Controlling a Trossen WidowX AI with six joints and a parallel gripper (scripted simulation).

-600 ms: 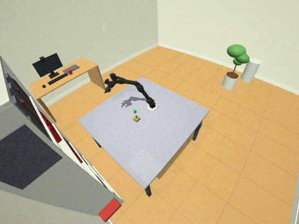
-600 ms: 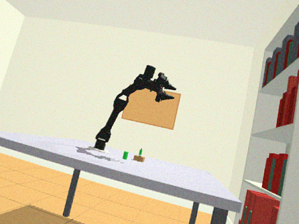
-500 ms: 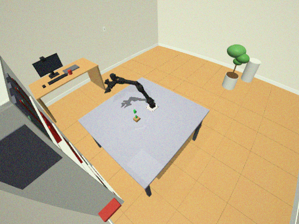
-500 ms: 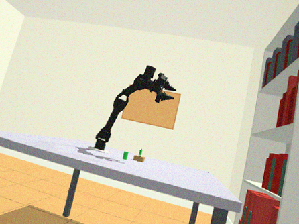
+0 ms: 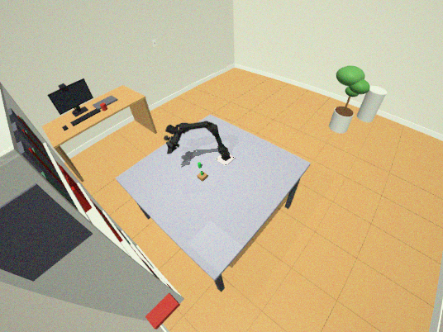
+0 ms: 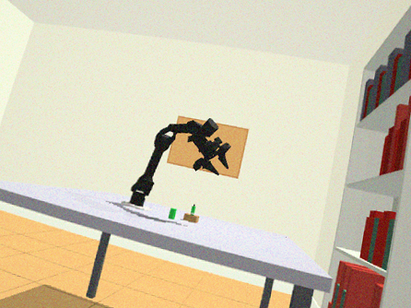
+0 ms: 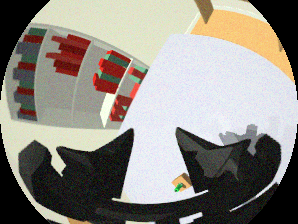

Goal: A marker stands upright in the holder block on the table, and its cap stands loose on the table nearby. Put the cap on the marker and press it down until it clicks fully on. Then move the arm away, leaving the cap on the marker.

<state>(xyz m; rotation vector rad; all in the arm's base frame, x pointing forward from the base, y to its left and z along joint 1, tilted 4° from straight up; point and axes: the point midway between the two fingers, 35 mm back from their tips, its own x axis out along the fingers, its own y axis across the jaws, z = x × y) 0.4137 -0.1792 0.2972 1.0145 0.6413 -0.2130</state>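
The green cap lies 220 mm behind my gripper tip, 80 mm to the left of it and 230 mm below it. The rest, counted from my gripper tip: brown holder block 160 mm behind, 200 mm to the left, 240 mm below.
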